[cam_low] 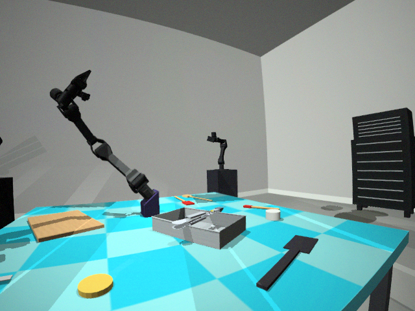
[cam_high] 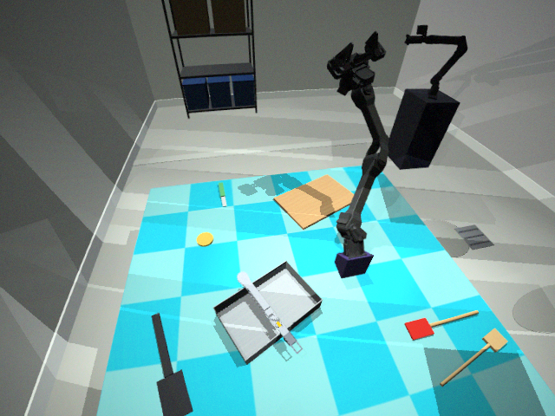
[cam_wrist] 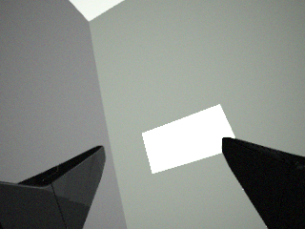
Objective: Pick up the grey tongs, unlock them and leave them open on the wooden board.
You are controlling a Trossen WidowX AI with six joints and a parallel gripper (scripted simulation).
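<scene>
My gripper tip is now 320 mm short of the yellow lock piece, 490 mm to the right of it and 650 mm above it. The rest, counted from my gripper tip: yellow disc: 570 mm ahead, 70 mm to the left, 710 mm below; wooden board: 30 mm ahead, 100 mm to the right, 710 mm below; roasting tin: 340 mm ahead, 420 mm to the left, 690 mm below.
</scene>
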